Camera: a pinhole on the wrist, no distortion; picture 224 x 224 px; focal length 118.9 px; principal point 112.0 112.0 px. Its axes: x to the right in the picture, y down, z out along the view. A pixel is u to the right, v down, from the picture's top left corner.
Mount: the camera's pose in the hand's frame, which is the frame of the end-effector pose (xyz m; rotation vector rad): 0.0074 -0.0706 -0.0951 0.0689 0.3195 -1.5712
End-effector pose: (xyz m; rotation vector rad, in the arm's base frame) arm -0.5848 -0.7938 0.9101 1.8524 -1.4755 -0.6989
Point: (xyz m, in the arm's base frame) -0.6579 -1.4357 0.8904
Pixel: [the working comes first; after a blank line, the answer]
In the camera's frame: -0.2733 0.5537 0.3036

outside the picture
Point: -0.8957 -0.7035 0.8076
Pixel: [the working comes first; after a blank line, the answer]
In the camera's frame: -0.2536 -0.2203 0.2953

10 23
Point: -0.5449 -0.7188 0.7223
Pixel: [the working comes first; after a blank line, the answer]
In the camera's frame: 0.0666 -0.0978 0.1812

156 48
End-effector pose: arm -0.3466 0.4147 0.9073 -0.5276 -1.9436 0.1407
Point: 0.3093 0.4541 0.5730
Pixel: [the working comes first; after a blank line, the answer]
In the camera's frame: -0.3006 -0.4285 -0.5057

behind the camera
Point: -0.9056 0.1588 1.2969
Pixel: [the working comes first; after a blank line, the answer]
In the camera's frame: 0.3323 0.3290 0.5493

184 183
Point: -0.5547 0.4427 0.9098
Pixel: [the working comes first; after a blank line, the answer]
In the camera's frame: -0.1032 0.0306 0.2756

67 125
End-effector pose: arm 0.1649 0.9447 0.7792 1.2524 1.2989 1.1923
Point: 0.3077 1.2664 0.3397
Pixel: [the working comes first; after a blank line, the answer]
In the camera's frame: 0.2640 0.2578 0.4082

189 187
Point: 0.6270 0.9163 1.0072
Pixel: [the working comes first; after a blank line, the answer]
In the camera's frame: -0.4544 -0.1343 0.4216

outside the picture
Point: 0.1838 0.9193 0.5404
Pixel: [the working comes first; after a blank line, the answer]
In the camera's frame: 0.1296 -0.0551 0.1629

207 72
